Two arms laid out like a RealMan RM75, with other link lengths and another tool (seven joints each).
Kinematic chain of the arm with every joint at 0, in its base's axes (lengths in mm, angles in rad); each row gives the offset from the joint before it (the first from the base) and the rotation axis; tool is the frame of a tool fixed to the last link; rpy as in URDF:
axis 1: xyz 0 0 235.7 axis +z
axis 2: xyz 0 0 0 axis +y
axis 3: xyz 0 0 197.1 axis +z
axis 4: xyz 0 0 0 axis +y
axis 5: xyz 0 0 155.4 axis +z
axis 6: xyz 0 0 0 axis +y
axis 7: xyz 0 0 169.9 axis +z
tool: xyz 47 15 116 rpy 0 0.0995 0.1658
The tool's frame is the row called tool.
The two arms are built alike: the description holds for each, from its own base.
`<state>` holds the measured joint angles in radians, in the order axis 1, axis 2, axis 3, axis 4, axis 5, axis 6, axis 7, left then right.
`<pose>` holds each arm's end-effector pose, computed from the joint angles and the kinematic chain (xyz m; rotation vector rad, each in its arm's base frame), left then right.
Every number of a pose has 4 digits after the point. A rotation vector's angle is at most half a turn.
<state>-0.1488 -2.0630 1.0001 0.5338 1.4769 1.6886 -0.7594 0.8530 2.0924 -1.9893 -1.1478 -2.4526 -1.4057 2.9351</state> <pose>-0.0889 0.2322 -0.0436 -2.4217 0.0141 -1.0159 0.2235 0.2089 -0.1610 -2.5979 0.9718 -0.9393</pose>
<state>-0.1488 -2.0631 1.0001 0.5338 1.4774 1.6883 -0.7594 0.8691 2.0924 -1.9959 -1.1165 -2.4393 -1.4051 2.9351</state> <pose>-0.0889 0.2322 -0.0438 -2.4222 0.0139 -1.0155 0.2267 0.2064 -0.1602 -2.5927 0.9830 -0.9663</pose>
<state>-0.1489 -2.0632 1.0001 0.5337 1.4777 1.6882 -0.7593 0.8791 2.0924 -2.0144 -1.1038 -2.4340 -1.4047 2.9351</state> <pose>-0.0889 0.2322 -0.0439 -2.4225 0.0139 -1.0154 0.2297 0.2046 -0.1593 -2.5922 0.9671 -0.9933</pose>
